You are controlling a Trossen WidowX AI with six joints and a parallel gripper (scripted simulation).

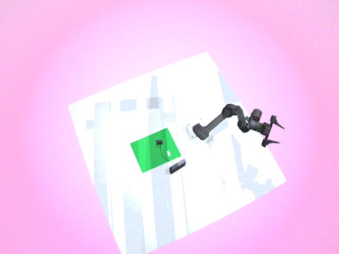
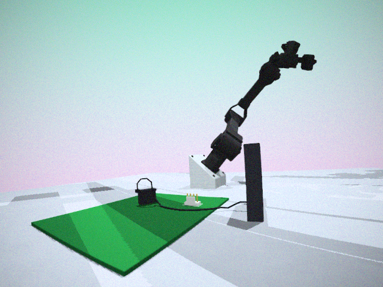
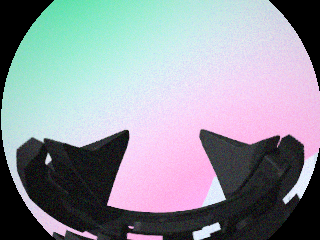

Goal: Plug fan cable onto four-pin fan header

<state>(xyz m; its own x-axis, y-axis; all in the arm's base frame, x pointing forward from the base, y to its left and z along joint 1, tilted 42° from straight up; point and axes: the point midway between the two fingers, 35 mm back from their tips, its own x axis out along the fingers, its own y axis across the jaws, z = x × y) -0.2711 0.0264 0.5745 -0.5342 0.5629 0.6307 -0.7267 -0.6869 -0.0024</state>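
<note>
My gripper tip is now 520 mm short of the black fan plug, 500 mm to the left of it and 490 mm above it. From my gripper tip the other things lie so: green board: 580 mm ahead, 480 mm to the right, 520 mm below; fan: 520 mm ahead, 280 mm to the right, 450 mm below.
</note>
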